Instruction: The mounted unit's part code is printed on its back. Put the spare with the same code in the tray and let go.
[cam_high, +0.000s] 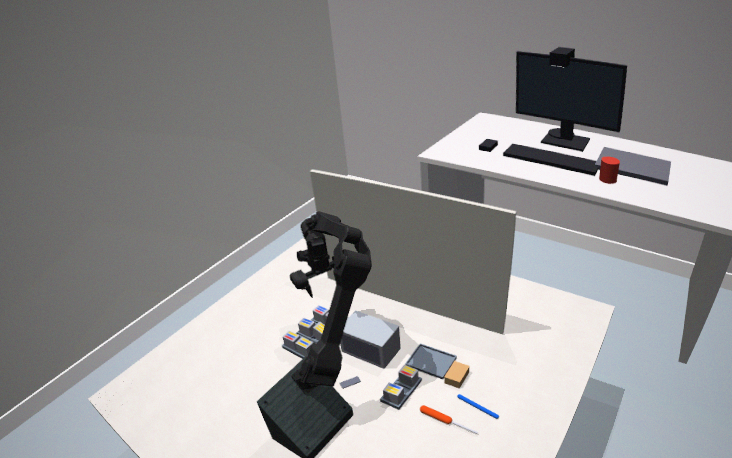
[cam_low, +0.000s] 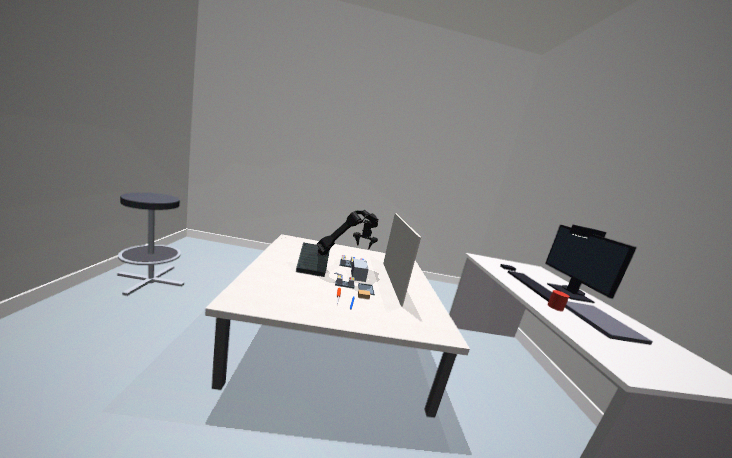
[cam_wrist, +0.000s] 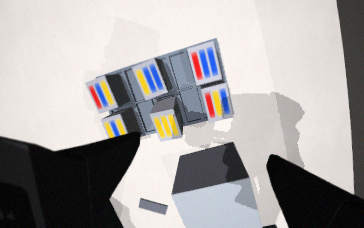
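Now: the grey spare block 13 cm below my gripper tip, 6 cm behind it and 5 cm to the left of it. Also, from my gripper tip: white panel 25 cm ahead, 14 cm to the right, 6 cm above; grey mounted unit 16 cm to the right, 12 cm below; tray 35 cm to the right, 16 cm below, 6 cm ahead.
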